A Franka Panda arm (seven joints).
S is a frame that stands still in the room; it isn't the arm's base.
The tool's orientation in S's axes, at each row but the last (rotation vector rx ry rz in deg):
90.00, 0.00, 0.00
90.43, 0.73, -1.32
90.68, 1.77, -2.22
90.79, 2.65, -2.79
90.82, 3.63, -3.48
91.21, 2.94, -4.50
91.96, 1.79, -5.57
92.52, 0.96, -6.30
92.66, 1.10, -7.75
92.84, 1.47, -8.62
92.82, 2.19, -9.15
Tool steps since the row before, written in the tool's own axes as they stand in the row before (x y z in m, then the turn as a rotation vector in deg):
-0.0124, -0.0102, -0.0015, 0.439, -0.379, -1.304
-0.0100, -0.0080, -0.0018, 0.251, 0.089, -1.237
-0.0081, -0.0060, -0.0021, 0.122, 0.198, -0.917
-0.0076, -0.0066, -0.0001, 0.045, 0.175, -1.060
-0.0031, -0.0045, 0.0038, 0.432, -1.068, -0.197
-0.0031, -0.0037, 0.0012, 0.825, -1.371, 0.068
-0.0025, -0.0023, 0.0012, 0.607, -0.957, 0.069
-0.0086, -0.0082, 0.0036, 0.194, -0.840, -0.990
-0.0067, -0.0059, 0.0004, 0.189, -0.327, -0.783
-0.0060, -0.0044, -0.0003, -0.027, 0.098, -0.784
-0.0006, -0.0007, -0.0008, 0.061, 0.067, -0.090
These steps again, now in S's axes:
-0.0124, 0.0015, -0.0102, 0.439, 1.304, -0.379
-0.0102, 0.0019, -0.0078, 0.261, 1.235, 0.093
-0.0083, 0.0022, -0.0056, 0.135, 0.914, 0.203
-0.0080, 0.0002, -0.0061, 0.058, 1.057, 0.187
-0.0034, -0.0037, -0.0043, 0.346, 0.214, -1.096
-0.0034, -0.0011, -0.0035, 0.708, -0.050, -1.436
-0.0027, -0.0010, -0.0021, 0.524, -0.058, -1.005
-0.0094, -0.0027, -0.0076, 0.187, 1.016, -0.810
-0.0072, 0.0004, -0.0052, 0.215, 0.784, -0.309
-0.0064, 0.0010, -0.0037, 0.048, 0.777, 0.138
-0.0006, 0.0009, -0.0006, 0.076, 0.081, 0.063

